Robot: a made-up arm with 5 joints.
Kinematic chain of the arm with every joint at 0, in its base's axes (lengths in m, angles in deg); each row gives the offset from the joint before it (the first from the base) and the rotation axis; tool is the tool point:
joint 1: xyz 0 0 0.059 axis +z
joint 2: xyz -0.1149 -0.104 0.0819 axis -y
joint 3: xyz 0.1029 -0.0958 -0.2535 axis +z
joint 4: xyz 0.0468 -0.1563 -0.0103 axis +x
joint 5: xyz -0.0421 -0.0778 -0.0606 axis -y
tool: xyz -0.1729 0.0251 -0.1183
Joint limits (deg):
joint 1: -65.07..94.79
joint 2: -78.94..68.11
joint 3: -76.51..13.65
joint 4: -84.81..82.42
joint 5: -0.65..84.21
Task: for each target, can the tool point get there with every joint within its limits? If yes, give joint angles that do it. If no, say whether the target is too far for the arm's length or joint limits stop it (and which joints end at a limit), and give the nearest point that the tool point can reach.
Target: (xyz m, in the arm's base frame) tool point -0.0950 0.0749 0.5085
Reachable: no: joint limits stop it (at a limit: joint 2, joint 3, joint 4, joint 5) | nearest point -0.3181 0.2508 0.3570 | short by 0.322 m
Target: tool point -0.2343 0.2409 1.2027
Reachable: no: too far | nearest point -0.3732 0.2740 0.4075 | short by 0.808 m
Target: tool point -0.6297 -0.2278 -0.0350
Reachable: yes | joints -17.83 -34.30 -64.33 -53.82 65.07
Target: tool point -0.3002 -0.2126 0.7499
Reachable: no: joint limits stop it (at a limit: joint 2, joint 3, joint 4) | nearest point -0.3777 -0.2675 0.4075 | short by 0.355 m
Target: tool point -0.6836 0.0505 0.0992
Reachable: yes | joints -40.84 -48.56 -63.20 -59.75 61.02
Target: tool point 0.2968 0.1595 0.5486
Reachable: no: joint limits stop it (at a limit: joint 2, joint 4, joint 5) | nearest point 0.3122 0.1678 0.2284 | short by 0.321 m
